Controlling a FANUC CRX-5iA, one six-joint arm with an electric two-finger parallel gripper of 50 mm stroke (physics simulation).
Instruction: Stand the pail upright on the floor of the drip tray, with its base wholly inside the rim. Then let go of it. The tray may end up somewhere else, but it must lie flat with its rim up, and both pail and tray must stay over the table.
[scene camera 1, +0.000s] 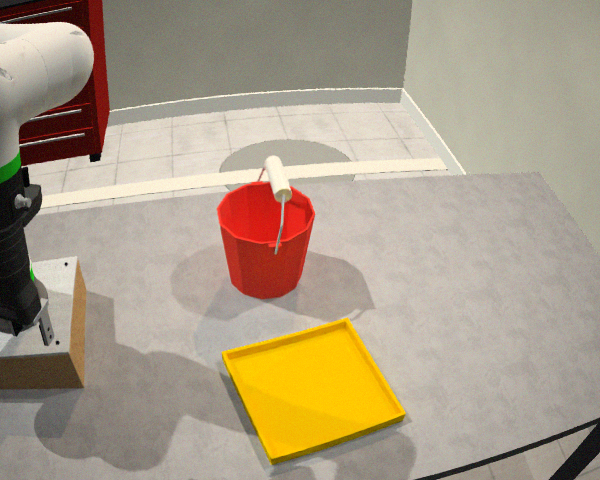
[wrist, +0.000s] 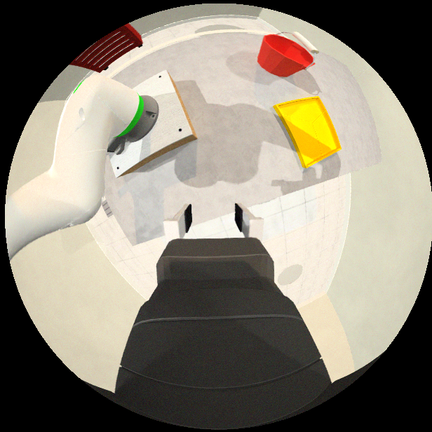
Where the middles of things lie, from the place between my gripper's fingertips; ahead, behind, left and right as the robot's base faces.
Scene:
I see the yellow drip tray (scene camera 1: 304, 392) 43 cm ahead of my hand, 1 cm to the right of it and 30 cm below it.

